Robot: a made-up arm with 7 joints.
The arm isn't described. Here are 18 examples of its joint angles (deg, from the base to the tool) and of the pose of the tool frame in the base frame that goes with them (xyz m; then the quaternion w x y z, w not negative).
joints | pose
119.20 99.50 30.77 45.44 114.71 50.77 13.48 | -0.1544 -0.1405 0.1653 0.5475 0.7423 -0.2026 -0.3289
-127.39 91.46 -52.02 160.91 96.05 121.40 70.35 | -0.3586 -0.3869 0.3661 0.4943 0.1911 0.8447 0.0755
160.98 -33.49 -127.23 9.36 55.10 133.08 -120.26 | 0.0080 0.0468 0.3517 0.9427 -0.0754 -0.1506 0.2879
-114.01 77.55 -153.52 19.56 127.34 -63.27 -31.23 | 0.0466 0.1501 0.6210 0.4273 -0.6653 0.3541 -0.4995
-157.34 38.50 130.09 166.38 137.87 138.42 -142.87 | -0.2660 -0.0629 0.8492 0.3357 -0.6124 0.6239 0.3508
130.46 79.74 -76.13 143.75 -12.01 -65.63 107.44 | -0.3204 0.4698 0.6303 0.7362 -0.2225 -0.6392 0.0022
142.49 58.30 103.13 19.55 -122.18 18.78 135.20 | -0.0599 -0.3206 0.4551 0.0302 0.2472 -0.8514 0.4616
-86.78 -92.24 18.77 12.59 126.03 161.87 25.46 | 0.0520 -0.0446 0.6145 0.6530 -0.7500 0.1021 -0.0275
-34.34 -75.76 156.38 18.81 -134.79 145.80 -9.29 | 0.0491 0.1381 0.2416 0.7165 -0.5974 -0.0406 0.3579
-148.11 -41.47 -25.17 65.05 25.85 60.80 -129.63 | -0.3182 0.0856 0.6648 0.4791 0.7933 -0.3574 -0.1157
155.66 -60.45 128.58 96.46 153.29 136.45 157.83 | 0.2681 -0.3233 0.4115 0.4044 0.1654 0.4828 0.7589
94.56 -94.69 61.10 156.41 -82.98 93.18 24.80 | 0.0334 -0.5223 0.5436 0.7388 -0.1549 0.1342 -0.6420
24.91 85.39 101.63 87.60 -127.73 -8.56 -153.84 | 0.0920 0.5081 0.6133 0.4850 -0.5597 0.1889 0.6449
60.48 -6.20 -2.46 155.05 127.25 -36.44 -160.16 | 0.1140 0.1047 0.9941 0.1582 -0.4161 -0.0699 -0.8927
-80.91 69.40 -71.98 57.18 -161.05 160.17 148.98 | -0.2978 -0.2830 0.4289 0.8804 0.3083 0.3599 0.0170
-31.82 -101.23 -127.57 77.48 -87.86 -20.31 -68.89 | -0.3310 -0.2257 0.1238 0.6011 0.6842 -0.3912 0.1323
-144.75 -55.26 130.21 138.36 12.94 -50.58 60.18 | 0.4271 0.1388 0.7635 0.4272 -0.3582 -0.0479 -0.8288
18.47 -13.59 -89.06 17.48 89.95 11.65 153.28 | 0.0377 -0.1664 0.2432 0.1673 0.8879 0.3760 0.2056
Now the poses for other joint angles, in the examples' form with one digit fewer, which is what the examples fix.
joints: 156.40 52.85 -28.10 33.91 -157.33 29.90 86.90
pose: -0.060 0.204 0.155 0.180 -0.270 0.914 0.244
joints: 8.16 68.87 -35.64 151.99 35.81 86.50 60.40
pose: 0.544 -0.062 0.518 0.028 -0.827 0.561 0.001
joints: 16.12 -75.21 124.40 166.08 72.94 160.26 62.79
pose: -0.422 -0.082 0.517 0.506 0.315 0.783 0.178
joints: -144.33 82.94 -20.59 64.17 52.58 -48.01 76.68
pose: -0.345 0.118 0.179 0.489 -0.602 -0.631 0.013
